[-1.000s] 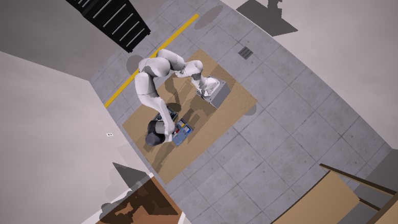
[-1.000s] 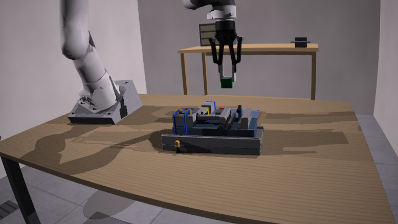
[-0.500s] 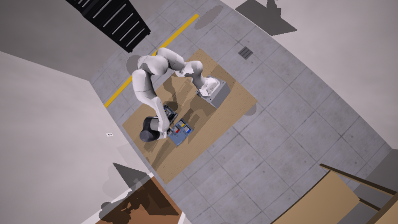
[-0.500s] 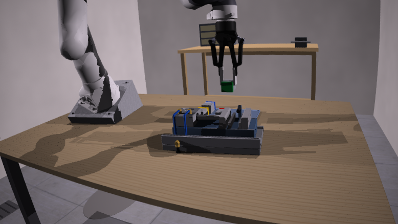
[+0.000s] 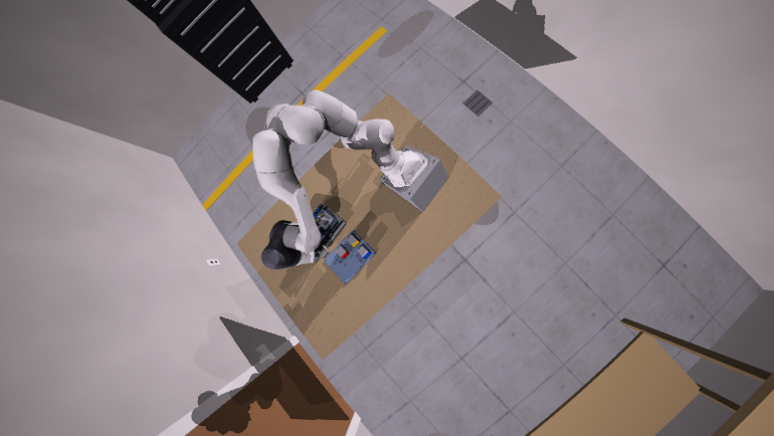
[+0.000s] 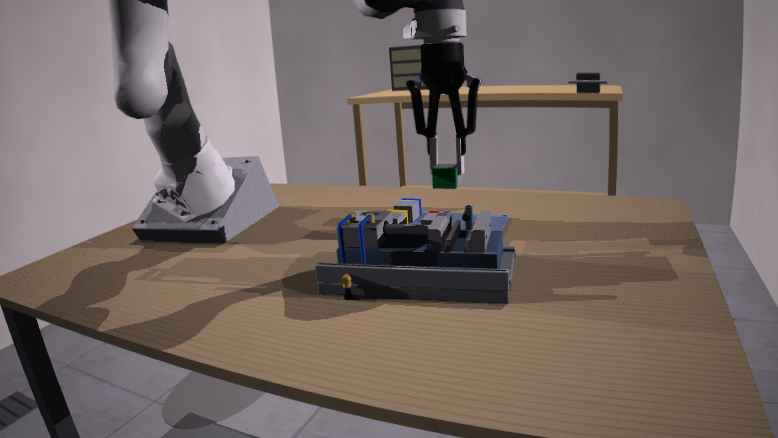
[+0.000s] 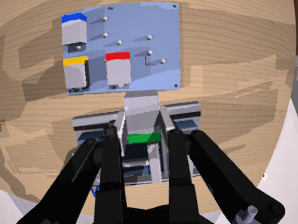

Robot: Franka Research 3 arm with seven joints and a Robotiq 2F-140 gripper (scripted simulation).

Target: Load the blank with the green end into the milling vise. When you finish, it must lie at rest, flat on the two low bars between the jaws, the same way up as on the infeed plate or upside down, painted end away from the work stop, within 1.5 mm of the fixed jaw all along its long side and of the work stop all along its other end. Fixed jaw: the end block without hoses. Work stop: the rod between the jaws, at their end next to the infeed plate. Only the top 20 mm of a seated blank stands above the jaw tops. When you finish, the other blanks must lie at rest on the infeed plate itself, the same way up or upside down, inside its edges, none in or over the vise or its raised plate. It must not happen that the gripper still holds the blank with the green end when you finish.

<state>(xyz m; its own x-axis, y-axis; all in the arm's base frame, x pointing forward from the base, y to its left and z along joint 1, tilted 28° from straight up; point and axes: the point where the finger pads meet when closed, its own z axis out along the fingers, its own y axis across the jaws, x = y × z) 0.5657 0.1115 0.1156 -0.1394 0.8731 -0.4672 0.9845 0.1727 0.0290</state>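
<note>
The work stop rod is 90 mm below my hand, 70 mm to the right of it and 60 mm ahead of it. From my hand the other things lie so: fixed jaw: 110 mm to the right, 100 mm below, 100 mm ahead; then green-ended blank: 40 mm below; then red-ended blank: 150 mm below, 50 mm to the left, 50 mm behind.
</note>
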